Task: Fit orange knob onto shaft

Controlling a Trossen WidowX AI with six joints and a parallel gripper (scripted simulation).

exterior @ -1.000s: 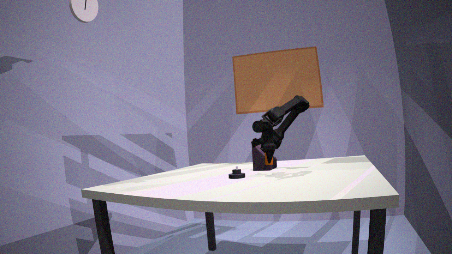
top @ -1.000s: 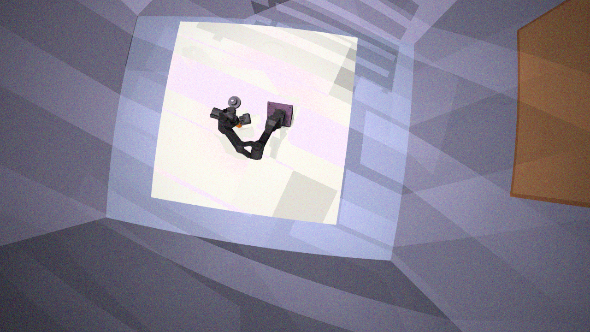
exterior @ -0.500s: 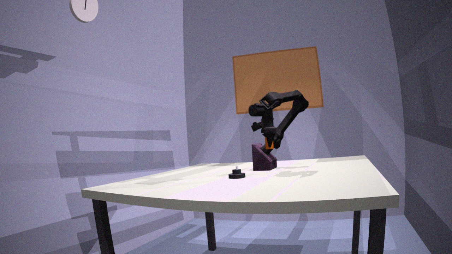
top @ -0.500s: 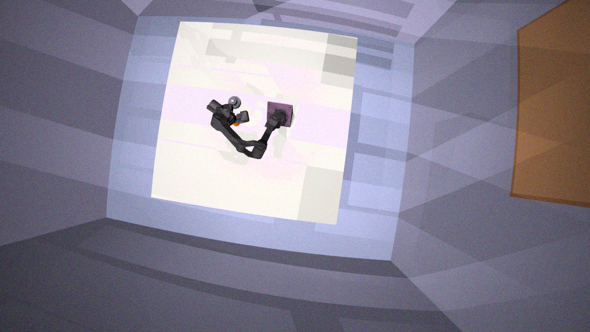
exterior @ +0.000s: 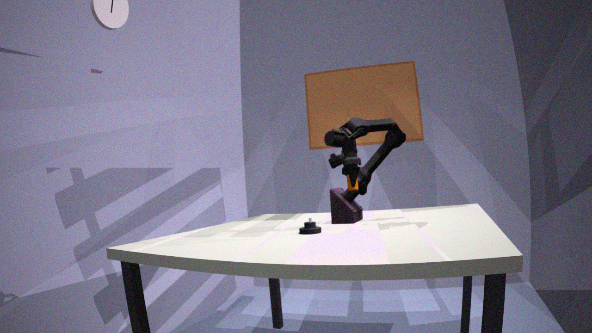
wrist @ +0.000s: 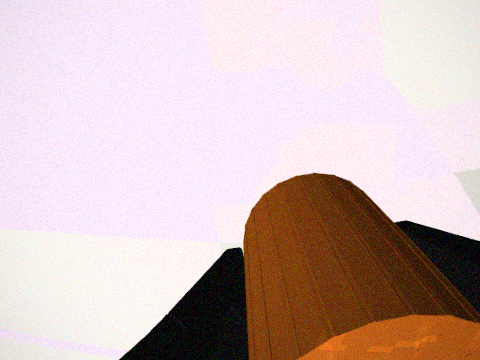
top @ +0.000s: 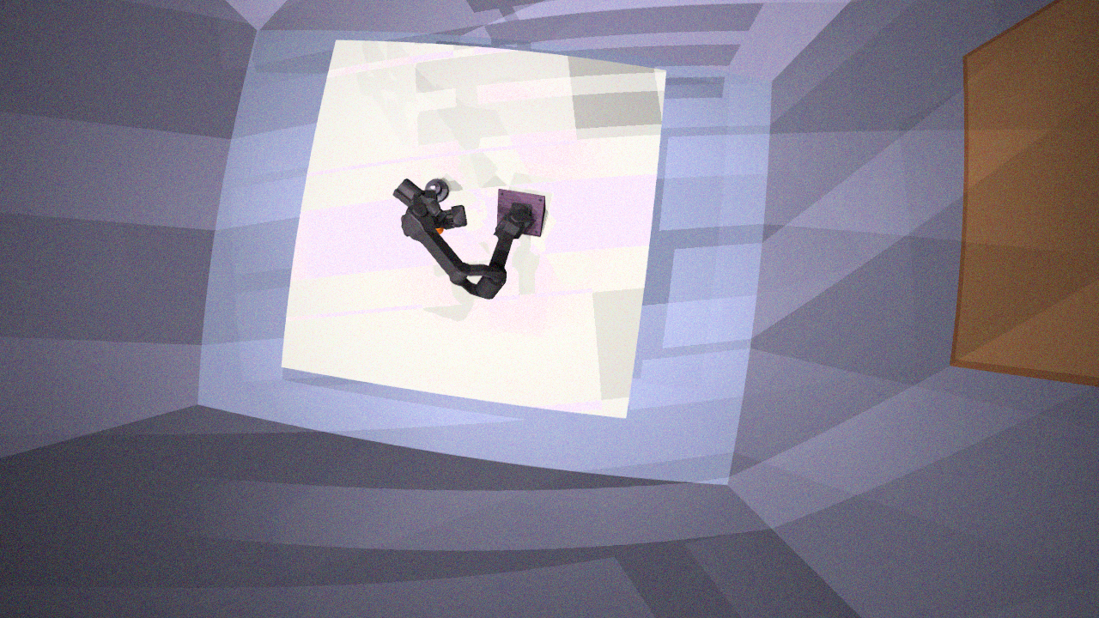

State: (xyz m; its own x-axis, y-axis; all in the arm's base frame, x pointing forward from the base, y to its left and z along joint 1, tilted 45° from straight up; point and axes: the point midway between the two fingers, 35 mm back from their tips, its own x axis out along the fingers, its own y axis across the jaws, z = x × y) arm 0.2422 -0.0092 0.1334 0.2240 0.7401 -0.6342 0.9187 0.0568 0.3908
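The orange knob lies 1 cm behind my gripper tip and 3 cm above it. From my gripper tip the other things lie so: round pedestal 7 cm ahead, 16 cm to the right, 13 cm below.
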